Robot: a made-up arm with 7 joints. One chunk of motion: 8 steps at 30 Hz.
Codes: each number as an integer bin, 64 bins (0 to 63) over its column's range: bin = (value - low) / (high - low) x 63, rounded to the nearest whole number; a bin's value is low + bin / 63 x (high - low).
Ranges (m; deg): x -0.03..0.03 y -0.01..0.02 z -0.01..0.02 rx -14..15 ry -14..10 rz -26..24
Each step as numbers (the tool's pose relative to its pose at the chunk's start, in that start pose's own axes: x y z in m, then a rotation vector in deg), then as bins.
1 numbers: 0.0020 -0.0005 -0.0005 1.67 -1.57 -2.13
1 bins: 34 20 20 34 33 30
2 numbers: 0.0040 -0.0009 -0.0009 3.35 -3.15 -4.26
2 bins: 36 19 19 38 28 27
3 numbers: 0.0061 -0.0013 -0.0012 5.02 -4.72 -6.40
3 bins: 38 18 18 41 24 25
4 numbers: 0.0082 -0.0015 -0.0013 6.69 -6.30 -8.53
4 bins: 40 18 18 45 20 22
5 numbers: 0.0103 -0.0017 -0.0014 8.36 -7.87 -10.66
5 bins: 42 17 18 49 16 19
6 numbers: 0.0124 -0.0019 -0.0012 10.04 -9.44 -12.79
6 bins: 45 17 18 52 12 17
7 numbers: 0.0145 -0.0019 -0.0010 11.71 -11.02 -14.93
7 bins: 47 17 19 56 8 14
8 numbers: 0.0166 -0.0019 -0.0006 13.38 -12.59 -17.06
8 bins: 49 17 20 59 4 11
